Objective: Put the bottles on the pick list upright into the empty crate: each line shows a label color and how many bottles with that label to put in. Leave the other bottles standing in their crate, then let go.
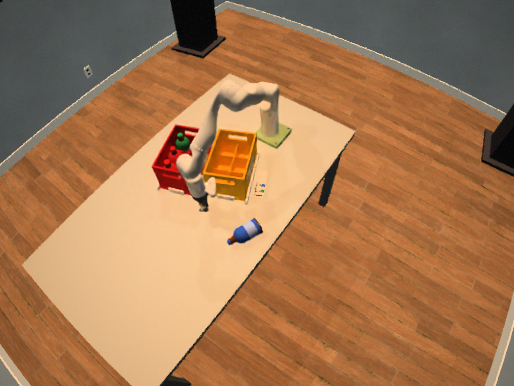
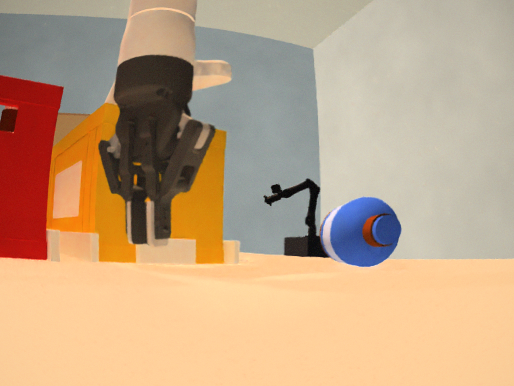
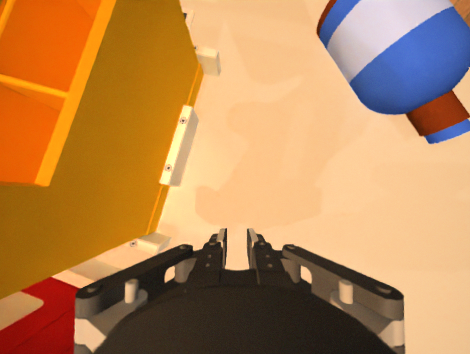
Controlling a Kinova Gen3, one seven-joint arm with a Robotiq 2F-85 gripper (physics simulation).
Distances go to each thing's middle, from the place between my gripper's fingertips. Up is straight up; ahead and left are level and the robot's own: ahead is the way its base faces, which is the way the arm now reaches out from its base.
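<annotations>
I see the thin white rail point(image 3: 91, 270), and it lies 130 mm to the right of my hand, 170 mm behind it and 10 mm below it.
</annotations>
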